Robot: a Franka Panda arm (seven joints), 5 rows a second.
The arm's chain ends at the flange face. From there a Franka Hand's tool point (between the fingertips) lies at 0.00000 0.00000 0.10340 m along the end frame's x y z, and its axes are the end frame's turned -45 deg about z.
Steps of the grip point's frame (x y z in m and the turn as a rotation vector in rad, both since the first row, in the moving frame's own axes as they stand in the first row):
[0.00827 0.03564 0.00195 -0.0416 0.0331 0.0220]
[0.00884 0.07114 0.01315 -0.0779 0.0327 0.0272]
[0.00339 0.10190 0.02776 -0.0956 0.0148 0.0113]
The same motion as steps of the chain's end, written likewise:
[0.02560 0.01867 0.00210 -0.0060 0.0528 0.0220]
[0.04852 0.04064 0.01352 -0.0320 0.0782 0.0272]
[0.06643 0.06371 0.02824 -0.0571 0.0781 0.0113]

